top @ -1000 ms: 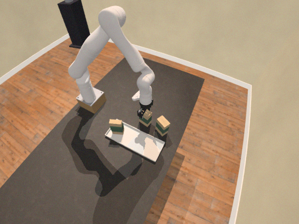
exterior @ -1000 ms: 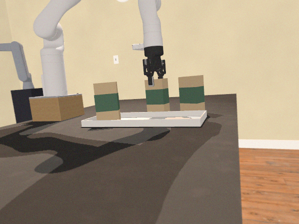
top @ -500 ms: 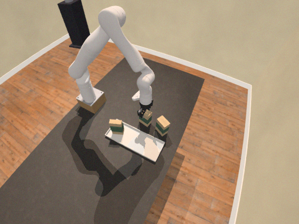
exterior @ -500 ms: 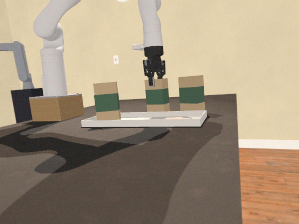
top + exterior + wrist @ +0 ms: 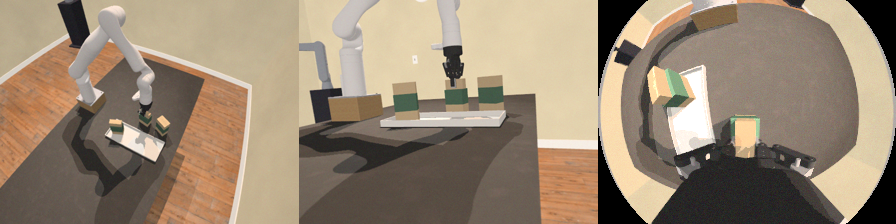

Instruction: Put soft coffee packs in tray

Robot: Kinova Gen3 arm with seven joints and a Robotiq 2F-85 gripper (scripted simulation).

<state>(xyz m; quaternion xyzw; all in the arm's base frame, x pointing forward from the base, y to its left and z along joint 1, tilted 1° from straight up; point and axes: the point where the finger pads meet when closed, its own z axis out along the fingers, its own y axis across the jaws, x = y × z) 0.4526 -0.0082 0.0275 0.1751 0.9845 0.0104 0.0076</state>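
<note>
Right now the white tray is 3 cm behind my hand, 16 cm to the right of it and 12 cm below it.
</note>
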